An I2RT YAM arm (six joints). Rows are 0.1 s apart.
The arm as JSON. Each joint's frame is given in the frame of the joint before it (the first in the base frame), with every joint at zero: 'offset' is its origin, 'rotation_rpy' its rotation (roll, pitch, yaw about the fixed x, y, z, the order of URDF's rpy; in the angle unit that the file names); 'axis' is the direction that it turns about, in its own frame. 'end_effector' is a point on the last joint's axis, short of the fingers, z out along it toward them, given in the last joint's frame.
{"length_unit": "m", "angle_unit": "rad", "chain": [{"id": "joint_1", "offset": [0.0, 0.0, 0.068], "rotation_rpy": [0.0, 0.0, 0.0], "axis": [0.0, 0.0, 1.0]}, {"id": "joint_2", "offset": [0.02, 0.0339, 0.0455], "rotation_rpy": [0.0, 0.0, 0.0], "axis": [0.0, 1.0, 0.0]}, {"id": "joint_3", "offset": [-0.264, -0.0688, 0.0], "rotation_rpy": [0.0, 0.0, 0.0], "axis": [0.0, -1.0, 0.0]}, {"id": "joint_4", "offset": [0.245, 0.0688, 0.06], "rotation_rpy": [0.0, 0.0, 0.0], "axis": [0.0, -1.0, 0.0]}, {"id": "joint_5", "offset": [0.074, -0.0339, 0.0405], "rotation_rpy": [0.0, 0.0, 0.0], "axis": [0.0, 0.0, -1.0]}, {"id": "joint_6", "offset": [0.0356, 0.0, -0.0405], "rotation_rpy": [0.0, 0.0, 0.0], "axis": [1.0, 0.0, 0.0]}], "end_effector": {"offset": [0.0, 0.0, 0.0], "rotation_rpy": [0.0, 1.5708, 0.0]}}
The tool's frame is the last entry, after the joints.
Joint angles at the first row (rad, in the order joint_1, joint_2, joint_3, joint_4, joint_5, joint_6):
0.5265 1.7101 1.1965 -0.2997 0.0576 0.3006
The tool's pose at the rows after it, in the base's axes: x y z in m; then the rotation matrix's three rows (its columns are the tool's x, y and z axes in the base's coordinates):
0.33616 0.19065 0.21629; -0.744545 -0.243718 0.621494; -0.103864 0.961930 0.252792; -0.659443 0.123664 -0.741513
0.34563 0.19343 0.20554; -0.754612 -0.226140 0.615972; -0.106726 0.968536 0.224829; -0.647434 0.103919 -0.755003
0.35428 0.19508 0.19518; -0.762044 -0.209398 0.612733; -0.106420 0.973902 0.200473; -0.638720 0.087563 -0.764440
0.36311 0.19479 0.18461; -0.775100 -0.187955 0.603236; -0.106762 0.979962 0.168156; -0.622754 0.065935 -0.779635
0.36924 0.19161 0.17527; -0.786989 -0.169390 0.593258; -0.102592 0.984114 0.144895; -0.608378 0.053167 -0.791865
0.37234 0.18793 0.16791; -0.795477 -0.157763 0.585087; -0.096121 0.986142 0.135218; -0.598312 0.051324 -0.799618
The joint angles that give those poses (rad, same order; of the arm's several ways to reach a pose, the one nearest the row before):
0.5244 1.7706 1.2308 -0.3003 0.0925 0.2881
0.5202 1.8230 1.2580 -0.2978 0.1113 0.2882
0.5145 1.8698 1.2802 -0.2903 0.1274 0.2887
0.5049 1.9170 1.3070 -0.2974 0.1451 0.2884
0.4917 1.9487 1.3176 -0.2982 0.1530 0.2884
0.4803 1.9661 1.3143 -0.2904 0.1510 0.2895

